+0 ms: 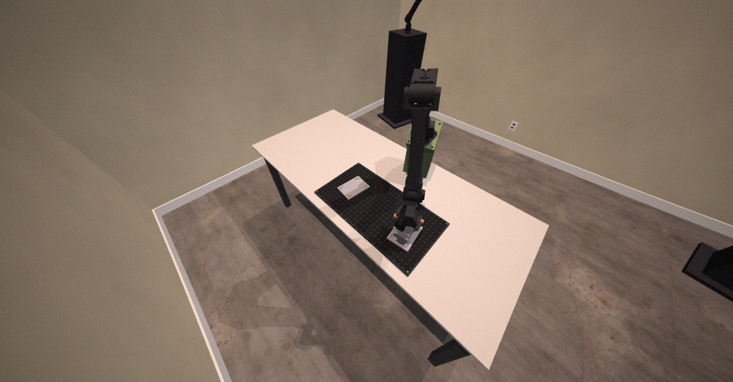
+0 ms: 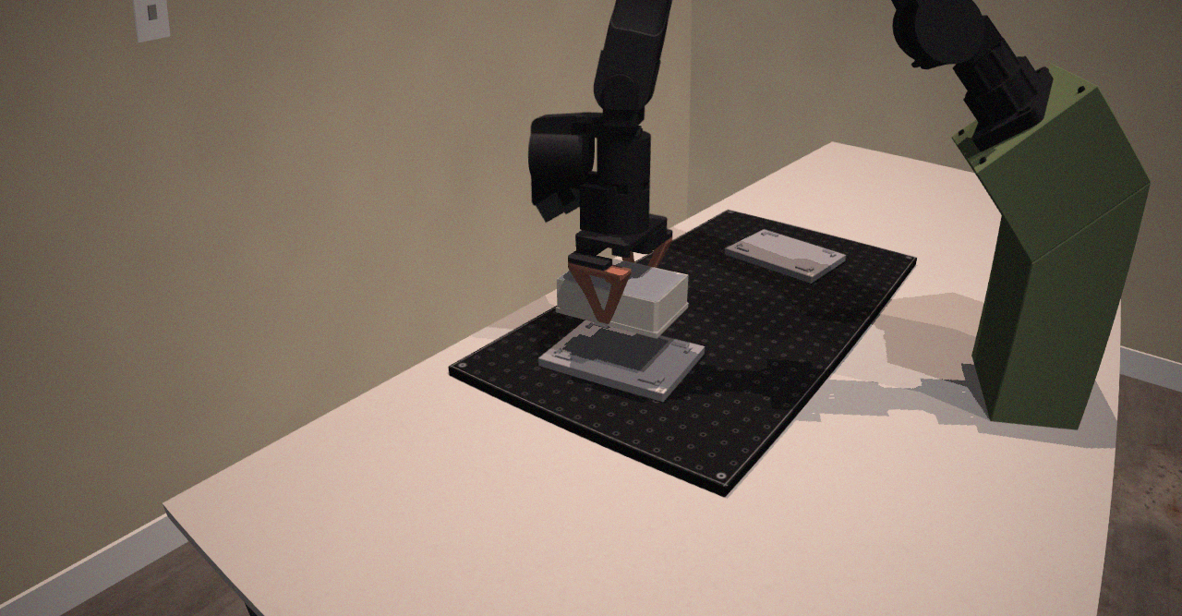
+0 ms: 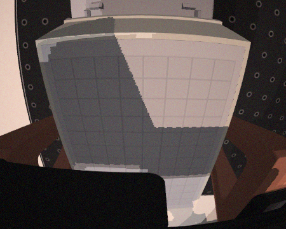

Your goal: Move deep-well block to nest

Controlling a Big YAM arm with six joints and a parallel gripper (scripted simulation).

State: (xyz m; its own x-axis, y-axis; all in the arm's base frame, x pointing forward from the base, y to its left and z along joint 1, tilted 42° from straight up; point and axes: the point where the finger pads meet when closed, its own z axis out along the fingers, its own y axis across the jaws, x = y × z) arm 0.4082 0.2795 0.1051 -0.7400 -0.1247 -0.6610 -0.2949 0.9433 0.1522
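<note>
My gripper is now 70 mm above the plate nest N2. Also, from my hand: 96-well deep-well block: 10 mm above; then plate nest N1: 70 mm ahead, 410 mm to the right, 70 mm below.
</note>
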